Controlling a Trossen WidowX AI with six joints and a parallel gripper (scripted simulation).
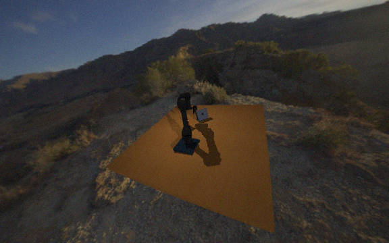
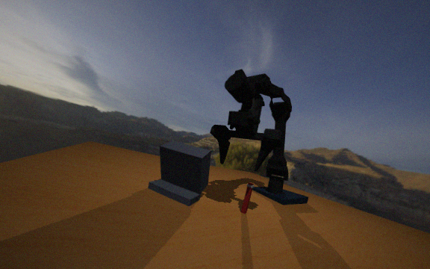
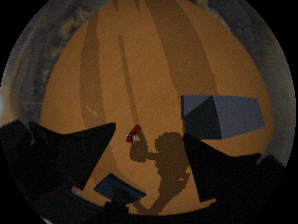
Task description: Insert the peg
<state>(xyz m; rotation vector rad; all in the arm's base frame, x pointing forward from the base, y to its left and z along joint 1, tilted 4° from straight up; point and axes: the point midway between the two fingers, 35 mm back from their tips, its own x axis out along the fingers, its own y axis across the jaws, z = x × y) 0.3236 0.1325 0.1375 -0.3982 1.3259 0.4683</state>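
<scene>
Now: gripper tip 6 cm above the red peg, 5 cm past it and 1 cm to the right of it. Round my gripper tip: flat dark foot 12 cm ahead, 11 cm below, 9 cm to the right; then sloped panel 11 cm to the right, 10 cm ahead, 4 cm below.
</scene>
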